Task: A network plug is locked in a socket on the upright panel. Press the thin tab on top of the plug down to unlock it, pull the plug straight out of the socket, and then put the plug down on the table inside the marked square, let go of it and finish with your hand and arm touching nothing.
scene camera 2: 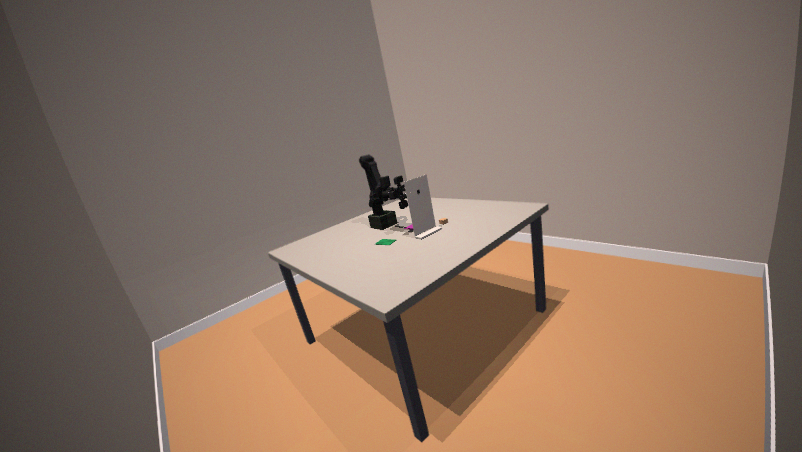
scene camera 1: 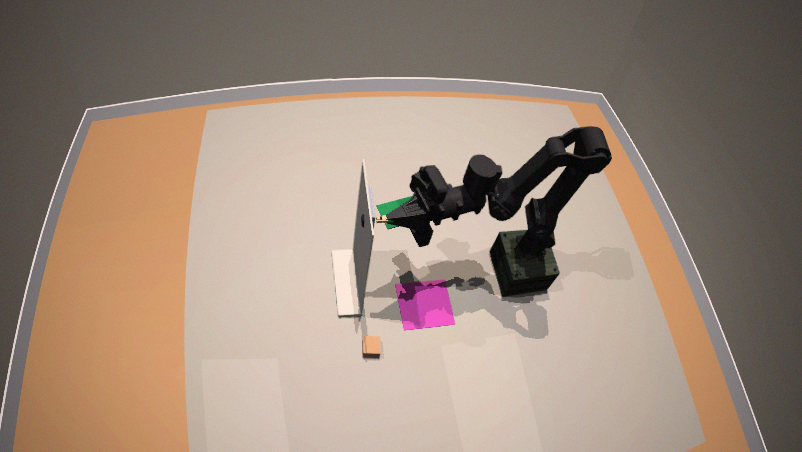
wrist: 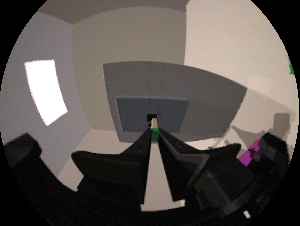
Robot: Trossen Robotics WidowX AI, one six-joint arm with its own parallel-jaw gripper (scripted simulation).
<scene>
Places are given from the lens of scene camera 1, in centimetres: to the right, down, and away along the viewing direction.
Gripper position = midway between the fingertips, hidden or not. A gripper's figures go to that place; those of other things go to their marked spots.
gripper (scene camera 1: 386, 219): -3, -1, 93
grey panel (scene camera 1: 350, 267): -12, 10, 113
</scene>
